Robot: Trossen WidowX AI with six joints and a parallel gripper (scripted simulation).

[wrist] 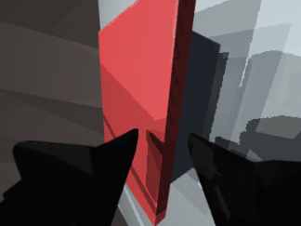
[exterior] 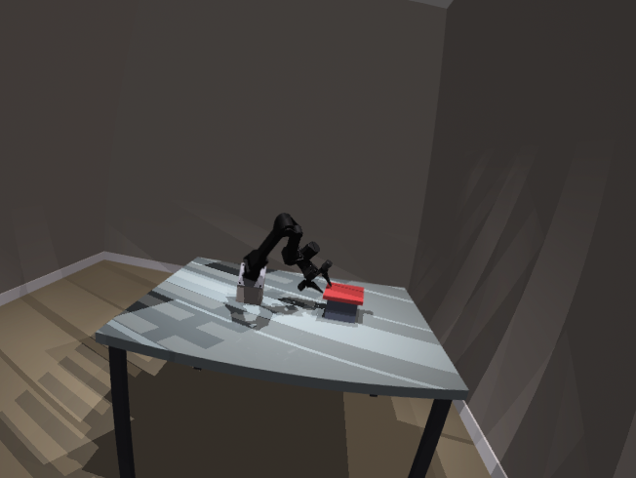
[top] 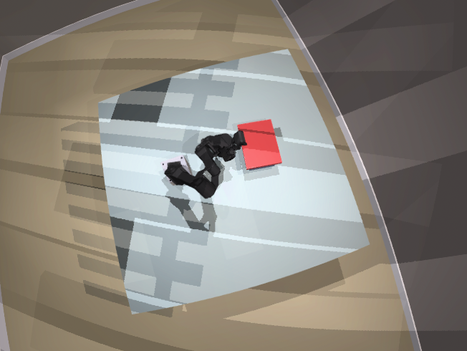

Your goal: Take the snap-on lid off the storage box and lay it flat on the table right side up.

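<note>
My gripper tip is now 8 cm short of the red lid. Also, from my gripper tip: dark storage box 8 cm ahead, 5 cm below.
</note>
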